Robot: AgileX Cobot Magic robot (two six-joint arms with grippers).
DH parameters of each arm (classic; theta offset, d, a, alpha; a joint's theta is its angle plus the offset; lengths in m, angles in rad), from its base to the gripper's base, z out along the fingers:
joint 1: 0 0.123 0 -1.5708
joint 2: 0.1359 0 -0.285 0
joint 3: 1.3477 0 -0.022 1.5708
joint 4: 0 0.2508 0 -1.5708
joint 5: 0 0 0.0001 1.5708
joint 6: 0 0.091 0 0
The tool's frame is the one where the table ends.
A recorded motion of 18 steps. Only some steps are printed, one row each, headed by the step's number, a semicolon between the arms.
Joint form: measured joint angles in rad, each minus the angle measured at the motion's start. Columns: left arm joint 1, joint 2, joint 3, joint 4, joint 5, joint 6; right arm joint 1, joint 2, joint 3, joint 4, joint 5, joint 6.
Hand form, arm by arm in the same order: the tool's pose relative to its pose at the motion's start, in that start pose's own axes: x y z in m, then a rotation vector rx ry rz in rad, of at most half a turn. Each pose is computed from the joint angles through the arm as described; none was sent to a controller.
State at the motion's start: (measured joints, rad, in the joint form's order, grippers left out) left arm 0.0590 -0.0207 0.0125 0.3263 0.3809 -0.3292; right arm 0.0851 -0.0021 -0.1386 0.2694 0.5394 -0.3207
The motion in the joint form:
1: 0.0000 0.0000 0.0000 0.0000 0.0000 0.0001; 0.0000 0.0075 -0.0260 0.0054 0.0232 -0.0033
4: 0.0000 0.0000 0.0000 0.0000 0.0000 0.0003; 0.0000 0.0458 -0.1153 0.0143 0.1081 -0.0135
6: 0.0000 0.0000 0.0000 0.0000 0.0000 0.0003; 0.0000 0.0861 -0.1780 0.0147 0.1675 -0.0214
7: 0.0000 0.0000 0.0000 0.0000 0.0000 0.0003; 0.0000 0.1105 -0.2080 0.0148 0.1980 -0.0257
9: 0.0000 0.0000 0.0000 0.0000 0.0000 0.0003; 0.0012 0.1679 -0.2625 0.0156 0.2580 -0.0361
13: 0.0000 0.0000 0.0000 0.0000 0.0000 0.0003; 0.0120 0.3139 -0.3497 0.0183 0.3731 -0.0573
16: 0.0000 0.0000 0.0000 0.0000 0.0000 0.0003; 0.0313 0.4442 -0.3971 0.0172 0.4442 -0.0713
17: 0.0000 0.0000 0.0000 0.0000 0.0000 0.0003; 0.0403 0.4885 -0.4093 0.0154 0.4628 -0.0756
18: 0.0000 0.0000 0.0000 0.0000 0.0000 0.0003; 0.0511 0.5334 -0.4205 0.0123 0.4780 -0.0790
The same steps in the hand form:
1: 0.0000 0.0000 0.0000 0.0000 0.0000 0.0001; -0.0057 0.0007 -0.0030 -0.0084 0.0029 -0.0013
4: 0.0000 0.0000 0.0000 0.0000 0.0000 0.0003; -0.0241 0.0025 -0.0123 -0.0357 0.0314 -0.0123
6: 0.0000 0.0000 0.0000 0.0000 0.0000 0.0003; -0.0367 0.0033 -0.0172 -0.0531 0.0654 -0.0241
7: 0.0000 0.0000 0.0000 0.0000 0.0000 0.0003; -0.0426 0.0036 -0.0188 -0.0627 0.0886 -0.0297
9: 0.0000 0.0000 0.0000 0.0000 0.0000 0.0003; -0.0529 0.0040 -0.0194 -0.0849 0.1475 -0.0403
13: 0.0000 0.0000 0.0000 0.0000 0.0000 0.0003; -0.0680 0.0042 -0.0110 -0.1452 0.3110 -0.0548
16: 0.0000 0.0000 0.0000 0.0000 0.0000 0.0003; -0.0745 0.0042 0.0029 -0.2004 0.4567 -0.0641
17: 0.0000 0.0000 0.0000 0.0000 0.0000 0.0003; -0.0756 0.0043 0.0085 -0.2193 0.5051 -0.0686
18: 0.0000 0.0000 0.0000 0.0000 0.0000 0.0003; -0.0765 0.0045 0.0145 -0.2377 0.5521 -0.0741

